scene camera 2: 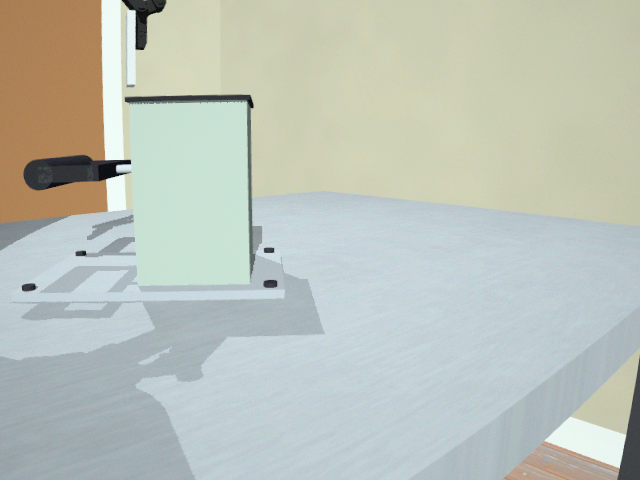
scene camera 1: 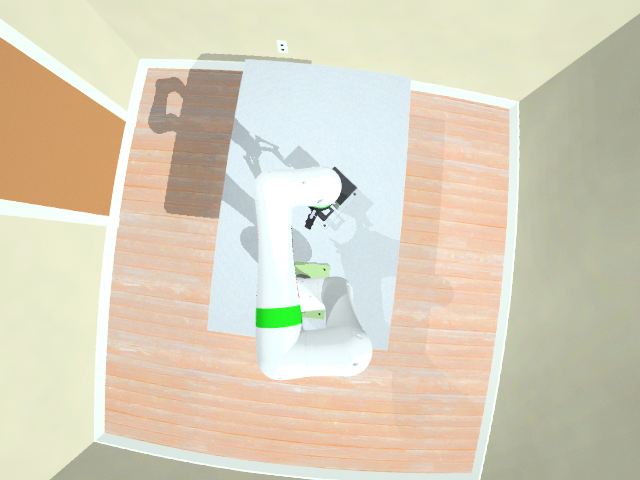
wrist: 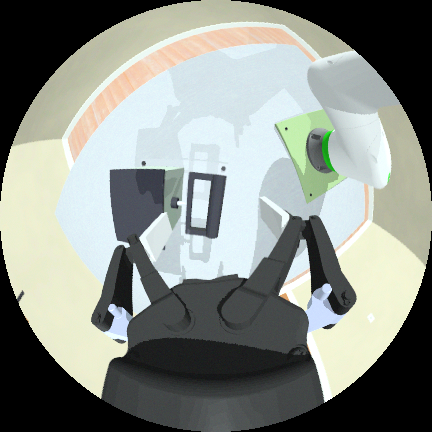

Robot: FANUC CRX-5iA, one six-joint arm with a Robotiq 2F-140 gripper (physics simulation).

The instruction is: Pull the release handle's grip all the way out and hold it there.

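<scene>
The release handle's black grip [scene camera 1: 320,216] [scene camera 2: 56,169] [wrist: 218,206] is the outer bar of a rectangular loop. A short pale rod [scene camera 2: 124,168] [wrist: 181,203] joins the loop to the pale green housing [scene camera 2: 191,191] with a dark top [scene camera 1: 344,186] [wrist: 137,200]. My gripper [wrist: 213,214] is open and empty, above the handle. In the wrist view the grip shows between the two fingers, and the left pad overlaps the housing's side. In scene camera 2 one finger hangs higher than the housing's top. The arm hides part of the gripper in scene camera 1.
The housing stands on a pale base plate [scene camera 2: 155,296] with dark bolts, on the light grey table [scene camera 1: 361,118] [scene camera 2: 413,289]. The white arm [scene camera 1: 276,248] [wrist: 357,125] rises from a green mounting plate [scene camera 1: 315,269] [wrist: 295,150]. The arm passes over the table left of the handle.
</scene>
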